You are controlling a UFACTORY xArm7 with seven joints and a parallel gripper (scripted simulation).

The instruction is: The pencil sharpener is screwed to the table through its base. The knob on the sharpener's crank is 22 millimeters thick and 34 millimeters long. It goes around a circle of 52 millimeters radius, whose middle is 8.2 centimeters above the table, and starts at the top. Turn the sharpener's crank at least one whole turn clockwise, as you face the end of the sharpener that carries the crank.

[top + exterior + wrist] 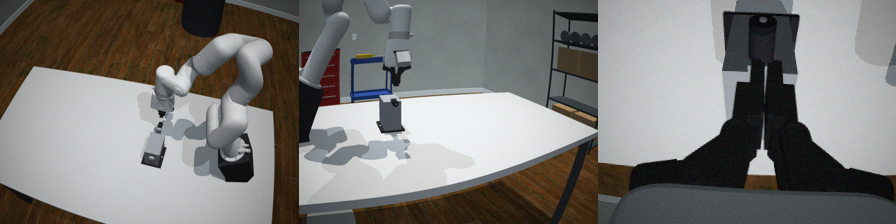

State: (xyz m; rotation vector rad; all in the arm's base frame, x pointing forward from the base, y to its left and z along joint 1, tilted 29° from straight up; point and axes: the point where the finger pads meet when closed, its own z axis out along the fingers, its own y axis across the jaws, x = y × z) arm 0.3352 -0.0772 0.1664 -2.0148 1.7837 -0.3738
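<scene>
Now: the dark crank knob 20 mm to the left of my hand and 90 mm below it.
</scene>
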